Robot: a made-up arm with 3 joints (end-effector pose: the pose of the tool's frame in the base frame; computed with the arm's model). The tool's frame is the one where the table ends. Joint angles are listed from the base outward.
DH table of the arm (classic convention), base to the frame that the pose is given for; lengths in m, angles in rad. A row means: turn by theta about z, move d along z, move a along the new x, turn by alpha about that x. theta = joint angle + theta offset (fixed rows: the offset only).
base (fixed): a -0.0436  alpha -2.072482  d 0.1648  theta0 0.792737
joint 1: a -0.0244  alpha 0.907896  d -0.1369  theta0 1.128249
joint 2: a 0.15  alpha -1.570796  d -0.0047  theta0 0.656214
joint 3: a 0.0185  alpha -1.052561  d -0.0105  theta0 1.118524
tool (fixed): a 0  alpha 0  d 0.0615  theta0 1.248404
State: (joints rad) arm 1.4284 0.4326 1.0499
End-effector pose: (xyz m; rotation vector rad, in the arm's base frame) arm -0.0295 -0.0732 0.2275 -1.4043 0.9020 -0.4171
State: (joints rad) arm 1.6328 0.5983 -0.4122
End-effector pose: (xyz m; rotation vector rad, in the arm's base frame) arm -0.0572 -0.0658 0.3012 -0.6698 0.3803 -1.7510
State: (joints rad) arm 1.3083 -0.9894 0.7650
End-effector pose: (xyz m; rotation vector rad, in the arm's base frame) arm 0.0427 -0.1763 0.1950 -1.2188 -0.7197 -0.1053
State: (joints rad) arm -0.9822 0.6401 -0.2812
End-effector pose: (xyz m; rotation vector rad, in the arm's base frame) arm 0.0353 -0.1347 0.0982 1.2639 0.0008 0.0273
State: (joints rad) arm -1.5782 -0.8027 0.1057
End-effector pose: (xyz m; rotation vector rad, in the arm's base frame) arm 0.1296 -0.0625 0.2456 2.1313 -1.6742 0.1560
